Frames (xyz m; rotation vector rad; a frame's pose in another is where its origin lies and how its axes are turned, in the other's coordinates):
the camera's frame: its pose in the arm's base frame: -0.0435 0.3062 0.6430 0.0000 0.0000 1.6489
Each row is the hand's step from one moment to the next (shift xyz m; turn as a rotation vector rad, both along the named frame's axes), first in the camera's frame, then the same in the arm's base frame.
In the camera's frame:
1: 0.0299 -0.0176 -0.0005 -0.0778 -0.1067 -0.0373
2: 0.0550 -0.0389 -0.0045 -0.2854 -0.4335 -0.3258
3: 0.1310 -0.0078 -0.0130 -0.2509 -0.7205 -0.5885
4: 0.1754 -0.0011 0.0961 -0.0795 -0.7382 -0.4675
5: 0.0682 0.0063 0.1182 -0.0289 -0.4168 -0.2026
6: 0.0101 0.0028 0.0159 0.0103 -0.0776 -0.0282
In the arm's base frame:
1: 0.0152 0.0312 -0.0005 0.1124 -0.0692 -0.0373
2: 0.0345 0.0579 -0.0045 0.4544 -0.2507 -0.3258
3: -0.0024 0.1312 -0.0130 0.7379 -0.1939 -0.5885
4: -0.0126 0.1750 0.0961 0.7422 -0.0217 -0.4675
5: -0.0116 0.0675 0.1182 0.4178 0.0037 -0.2026
6: -0.0036 0.0099 0.0159 0.0766 0.0163 -0.0282

